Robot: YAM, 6 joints.
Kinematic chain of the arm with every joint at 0, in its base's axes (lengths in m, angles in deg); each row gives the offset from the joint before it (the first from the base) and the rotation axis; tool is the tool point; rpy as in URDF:
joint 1: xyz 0 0 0.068 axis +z
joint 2: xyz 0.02 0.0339 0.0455 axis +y
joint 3: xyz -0.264 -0.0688 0 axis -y
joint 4: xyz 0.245 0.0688 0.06 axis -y
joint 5: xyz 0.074 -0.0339 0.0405 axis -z
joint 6: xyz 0.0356 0 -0.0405 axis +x
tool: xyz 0 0 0 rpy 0 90 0
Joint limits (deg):
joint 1: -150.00..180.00
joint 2: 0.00..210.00
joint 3: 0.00..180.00
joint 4: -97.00..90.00
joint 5: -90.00..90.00
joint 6: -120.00..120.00
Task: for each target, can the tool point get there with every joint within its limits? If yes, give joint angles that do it. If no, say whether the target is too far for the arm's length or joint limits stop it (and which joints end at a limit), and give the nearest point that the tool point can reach.
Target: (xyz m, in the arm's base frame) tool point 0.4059 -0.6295 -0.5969
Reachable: no: too far | nearest point 0.2630 -0.4079 -0.2921 | short by 0.403 m
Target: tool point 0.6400 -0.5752 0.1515
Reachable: no: too far | nearest point 0.4799 -0.4313 0.1418 | short by 0.216 m
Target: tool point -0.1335 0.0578 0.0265
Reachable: yes | joints 145.35 124.96 32.36 -51.57 -52.82 66.68
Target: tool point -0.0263 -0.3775 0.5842
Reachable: yes | joints -90.35 108.14 131.92 17.46 42.40 22.85
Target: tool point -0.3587 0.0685 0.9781
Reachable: no: too far | nearest point -0.2476 0.0473 0.6947 | short by 0.305 m
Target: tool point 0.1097 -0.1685 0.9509
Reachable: no: too far | nearest point 0.0831 -0.1276 0.7252 | short by 0.231 m
